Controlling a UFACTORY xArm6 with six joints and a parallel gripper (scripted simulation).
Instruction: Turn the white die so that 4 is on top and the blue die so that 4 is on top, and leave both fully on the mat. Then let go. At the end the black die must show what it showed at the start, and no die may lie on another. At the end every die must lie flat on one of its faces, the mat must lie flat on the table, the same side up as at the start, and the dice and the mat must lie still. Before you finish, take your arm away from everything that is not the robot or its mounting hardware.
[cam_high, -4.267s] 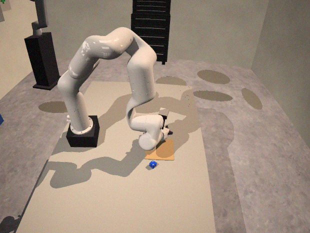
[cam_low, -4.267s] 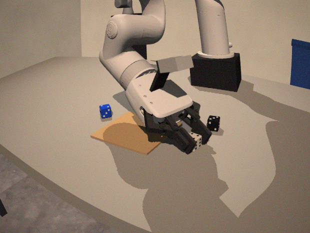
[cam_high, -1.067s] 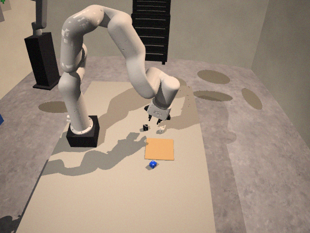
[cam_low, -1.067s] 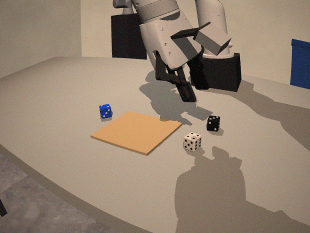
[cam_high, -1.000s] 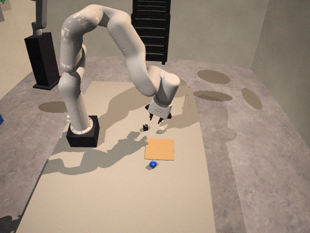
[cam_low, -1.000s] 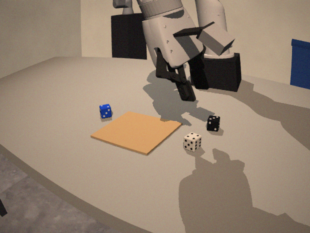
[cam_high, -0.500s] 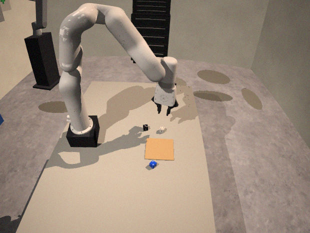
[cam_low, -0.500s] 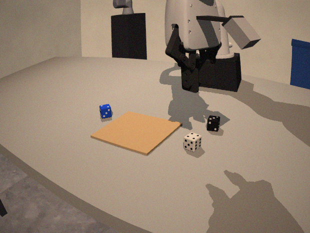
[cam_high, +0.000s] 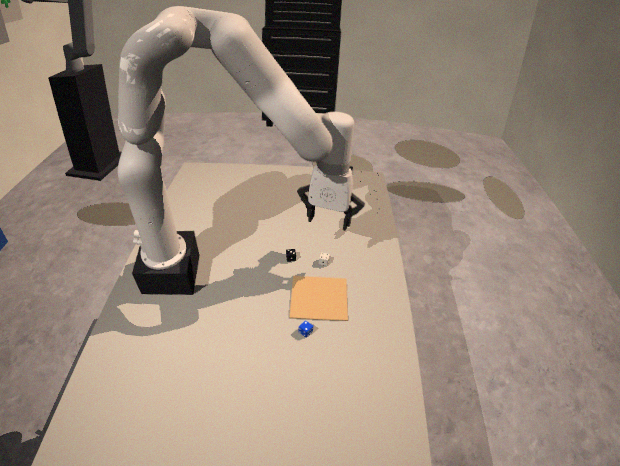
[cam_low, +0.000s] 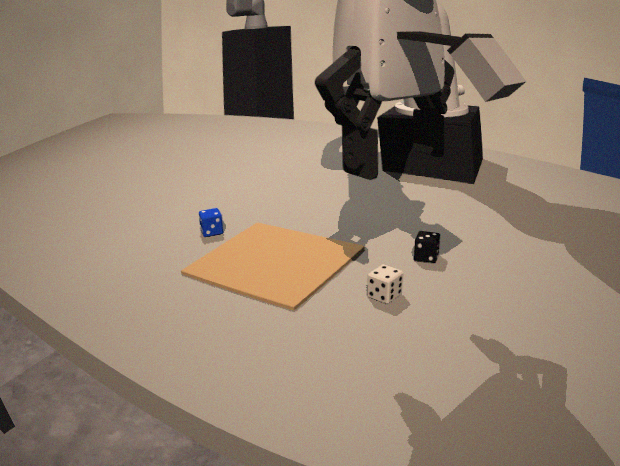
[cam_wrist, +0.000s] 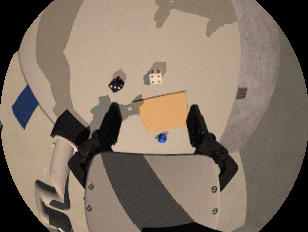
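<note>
The white die lies 13 cm below my hand and 1 cm to the right of it. From my hand the other things lie so: blue die 25 cm to the right, 13 cm below; orange mat 14 cm to the right, 14 cm below, 1 cm ahead; black die 13 cm below, 9 cm behind, 2 cm to the right.
</note>
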